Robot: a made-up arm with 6 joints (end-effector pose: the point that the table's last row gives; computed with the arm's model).
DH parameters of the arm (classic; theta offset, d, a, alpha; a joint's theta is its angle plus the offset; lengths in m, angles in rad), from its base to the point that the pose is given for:
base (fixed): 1.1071 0 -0.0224 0
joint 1: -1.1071 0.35 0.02 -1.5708
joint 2: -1.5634 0 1.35 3.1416
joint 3: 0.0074 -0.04 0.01 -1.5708
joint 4: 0 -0.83 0.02 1.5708
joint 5: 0 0.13 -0.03 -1.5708
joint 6: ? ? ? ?
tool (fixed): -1.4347 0.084 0 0
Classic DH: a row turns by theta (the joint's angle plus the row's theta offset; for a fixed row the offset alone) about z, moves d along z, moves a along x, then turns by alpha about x.
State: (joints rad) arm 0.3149 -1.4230 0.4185 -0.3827 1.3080 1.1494
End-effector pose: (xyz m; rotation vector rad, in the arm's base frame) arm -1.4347 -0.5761 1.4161 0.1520 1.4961 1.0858
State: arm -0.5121 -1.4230 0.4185 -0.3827 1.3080 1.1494
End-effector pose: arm -1.3839 0.6519 1.4161 0.7012 1.2397 0.4124
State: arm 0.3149 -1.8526 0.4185 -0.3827 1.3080 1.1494
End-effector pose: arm -1.7232 -0.6701 0.6749 0.0194 1.0597 1.1383
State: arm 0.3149 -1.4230 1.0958 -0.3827 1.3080 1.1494
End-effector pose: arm -1.9009 -0.7280 1.0933 -0.0530 0.8069 1.1502
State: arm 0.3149 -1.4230 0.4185 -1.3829 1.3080 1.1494
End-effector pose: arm -1.3777 -0.4658 1.4406 -0.8636 1.6366 1.5904
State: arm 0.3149 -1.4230 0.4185 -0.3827 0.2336 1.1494
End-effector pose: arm -1.3939 -0.5453 1.3970 0.2138 2.4839 0.3652
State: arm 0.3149 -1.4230 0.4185 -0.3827 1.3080 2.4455
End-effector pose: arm -1.4206 -0.5936 1.4010 1.4382 1.4604 1.8027
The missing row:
joint 6: 1.1404 -0.0922 0.014 -0.209
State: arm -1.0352 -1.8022 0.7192 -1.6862 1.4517 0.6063
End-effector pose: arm -0.9786 1.6705 0.6523 -0.9507 1.2675 0.0133
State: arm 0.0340 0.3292 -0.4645 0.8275 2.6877 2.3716
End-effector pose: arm 1.1571 -0.0005 1.1398 1.5312 1.8542 -0.0968
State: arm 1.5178 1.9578 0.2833 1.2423 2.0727 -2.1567
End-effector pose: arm 0.0323 1.3052 -1.0114 0.9433 1.5873 0.0149
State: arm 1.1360 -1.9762 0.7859 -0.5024 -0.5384 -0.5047
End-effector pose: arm -0.7953 -1.8283 0.1790 -2.2153 0.9072 -0.1046
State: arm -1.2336 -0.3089 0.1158 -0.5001 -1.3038 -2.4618
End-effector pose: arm 0.0379 -0.4164 1.9328 -0.8297 0.0477 2.2647
